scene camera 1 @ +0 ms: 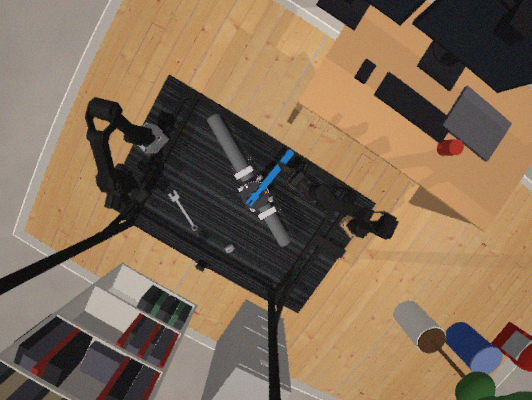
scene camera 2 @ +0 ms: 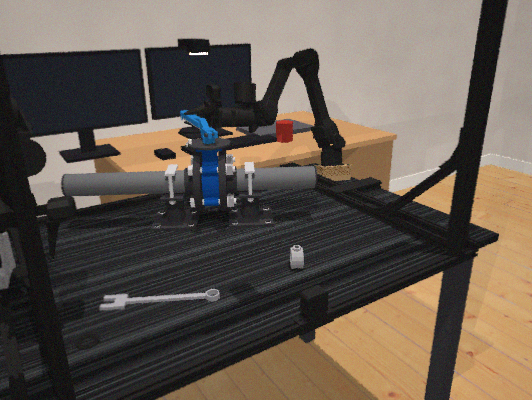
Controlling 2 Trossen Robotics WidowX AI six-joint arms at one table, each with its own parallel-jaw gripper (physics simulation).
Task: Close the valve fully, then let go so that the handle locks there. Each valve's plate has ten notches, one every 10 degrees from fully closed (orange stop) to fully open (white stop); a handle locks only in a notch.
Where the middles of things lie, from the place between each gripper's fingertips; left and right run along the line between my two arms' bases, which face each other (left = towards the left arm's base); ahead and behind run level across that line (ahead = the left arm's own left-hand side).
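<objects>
My right hand is 25 cm above the light grey wrench point(scene camera 2: 120, 301), and it is also 41 cm past the wrench and 33 cm to the right of it.
Counted from my left hand, I find the light grey wrench 13 cm below, while it also lies 7 cm behind that hand and 20 cm to the right of it.
</objects>
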